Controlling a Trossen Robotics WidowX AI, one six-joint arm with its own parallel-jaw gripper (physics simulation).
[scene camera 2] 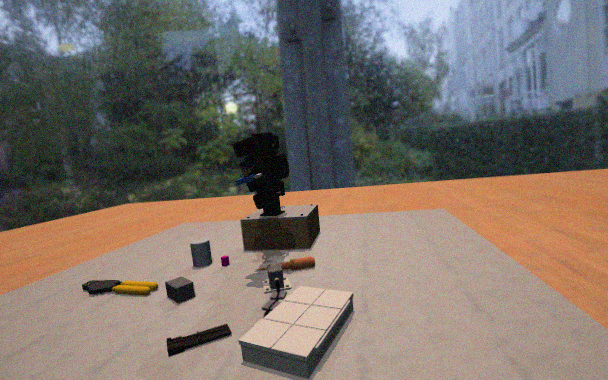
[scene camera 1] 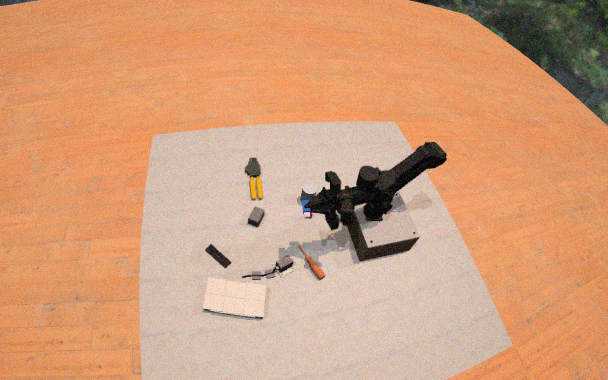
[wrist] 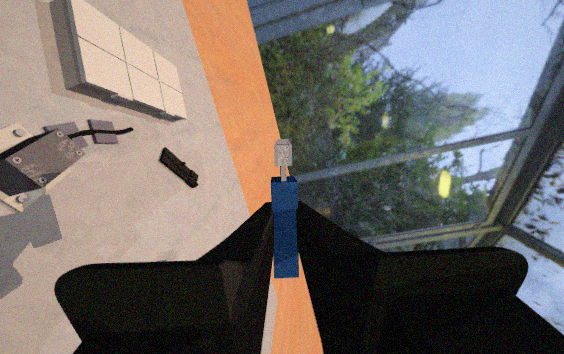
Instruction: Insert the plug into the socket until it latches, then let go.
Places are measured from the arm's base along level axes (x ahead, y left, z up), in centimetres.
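Where they show: gripper, fingertip midpoint: [scene camera 2: 247,179] [scene camera 1: 304,208] [wrist: 283,209]; arm's base, origin of the base link: [scene camera 2: 272,213] [scene camera 1: 372,213].
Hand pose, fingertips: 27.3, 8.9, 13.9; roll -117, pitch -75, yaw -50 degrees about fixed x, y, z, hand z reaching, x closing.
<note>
Each offset is from my fingertips to the top centre of the thing, as dx, dy, dz. "spot": to the spot under its first point.
The blue plug {-0.4, +0.3, +1.2} [scene camera 1: 306,205] [scene camera 2: 245,179] [wrist: 285,225] with a pale metal tip is held high above the mat. My gripper [scene camera 1: 311,205] [wrist: 283,209] is shut on its blue body; in the wrist view the tip sticks out beyond the fingers. In scene camera 2 the plug lies roughly sideways, tip to the right. The socket {+4.5, +7.4, -19.8} [scene camera 1: 284,263] [scene camera 2: 275,278] [wrist: 44,157], a grey box on a pale screwed plate with a black cable, sits on the mat, well apart from the plug. Its opening cannot be made out.
An orange screwdriver {-4.7, +5.4, -21.6} [scene camera 1: 315,267] [scene camera 2: 300,263] lies beside the socket. A tiled block {+20.4, +20.3, -20.8} [scene camera 1: 235,298] [scene camera 2: 300,320] [wrist: 125,60], black bar {+26.9, +4.3, -22.7} [scene camera 1: 218,255] [scene camera 2: 199,339] [wrist: 178,167], grey block {+13.9, -12.1, -20.8} [scene camera 1: 256,216] [scene camera 2: 180,289], yellow-handled pliers {spot: +13.9, -26.0, -22.5} [scene camera 1: 256,187] [scene camera 2: 135,287], grey cylinder {-5.7, -22.3, -17.3} [scene camera 2: 201,253] and magenta piece {-6.0, -14.2, -21.8} [scene camera 2: 225,260] stand around.
</note>
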